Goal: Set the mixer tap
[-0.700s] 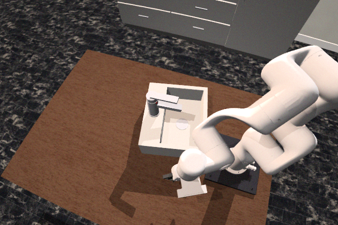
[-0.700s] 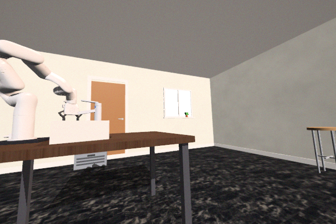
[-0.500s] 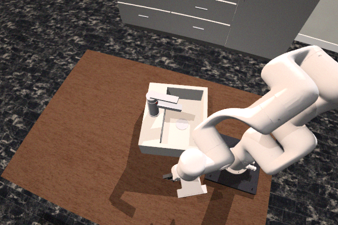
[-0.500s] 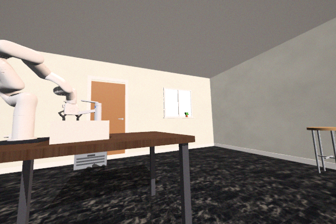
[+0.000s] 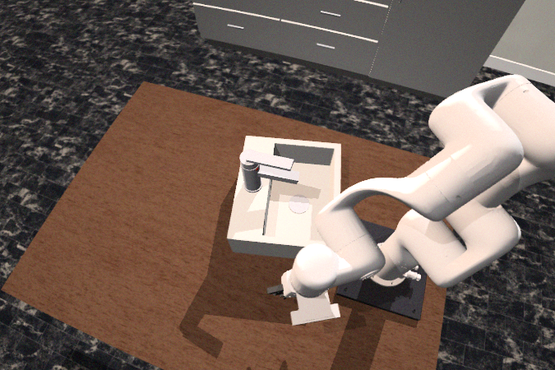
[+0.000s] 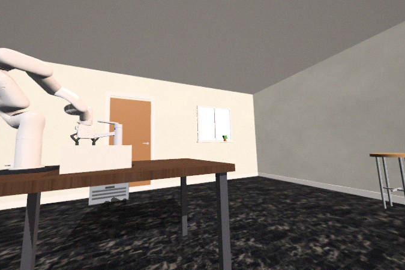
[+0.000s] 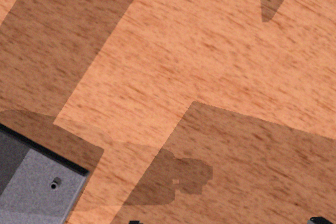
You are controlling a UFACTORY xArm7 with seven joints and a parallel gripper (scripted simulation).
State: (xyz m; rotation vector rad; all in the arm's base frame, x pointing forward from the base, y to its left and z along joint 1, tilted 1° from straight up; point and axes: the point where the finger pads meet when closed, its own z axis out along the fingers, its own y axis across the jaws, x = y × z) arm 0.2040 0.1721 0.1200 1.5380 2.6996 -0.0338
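The lever lies 230 mm to the right of my hand, 170 mm ahead of it and 140 mm above it. Round my hand: white sink (260 mm to the right, 110 mm ahead, 100 mm below); then mixer tap (230 mm to the right, 200 mm ahead, 90 mm above).
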